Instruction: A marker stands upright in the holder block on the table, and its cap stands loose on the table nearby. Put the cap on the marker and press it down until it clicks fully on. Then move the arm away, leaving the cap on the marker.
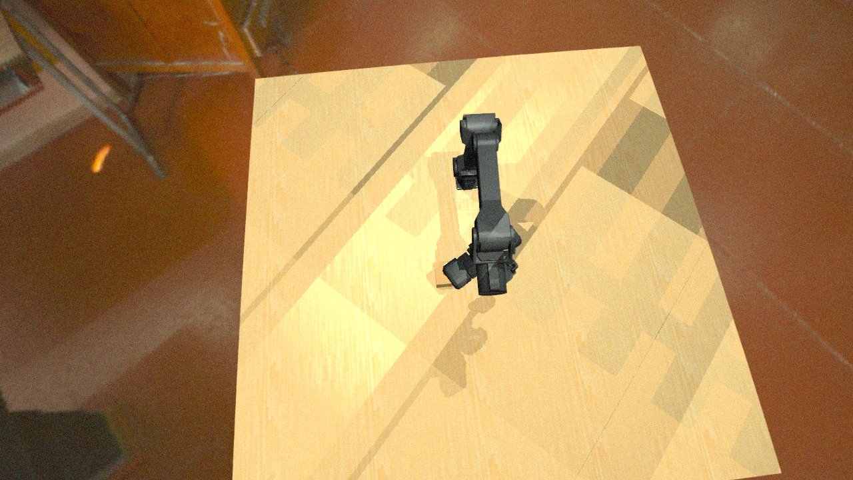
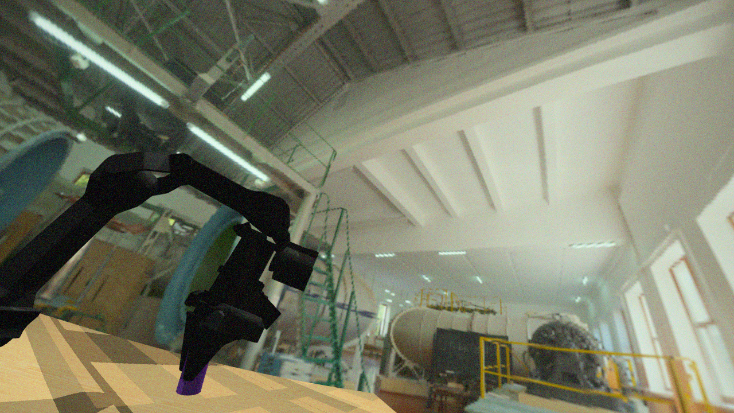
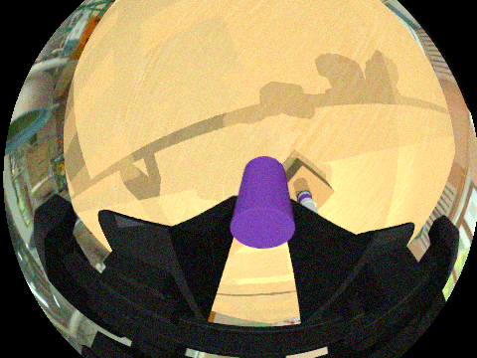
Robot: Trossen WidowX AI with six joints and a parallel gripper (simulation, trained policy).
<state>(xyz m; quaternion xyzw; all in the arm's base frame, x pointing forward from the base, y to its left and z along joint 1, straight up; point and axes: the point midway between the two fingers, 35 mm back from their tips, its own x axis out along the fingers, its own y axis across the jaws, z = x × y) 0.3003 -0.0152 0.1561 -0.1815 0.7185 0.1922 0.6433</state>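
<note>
The tan holder block lies 110 mm below my gripper tip, 70 mm to the right of it and 10 mm behind it. The rest, counted from my gripper tip: purple cap 10 mm ahead, 10 mm above.
</note>
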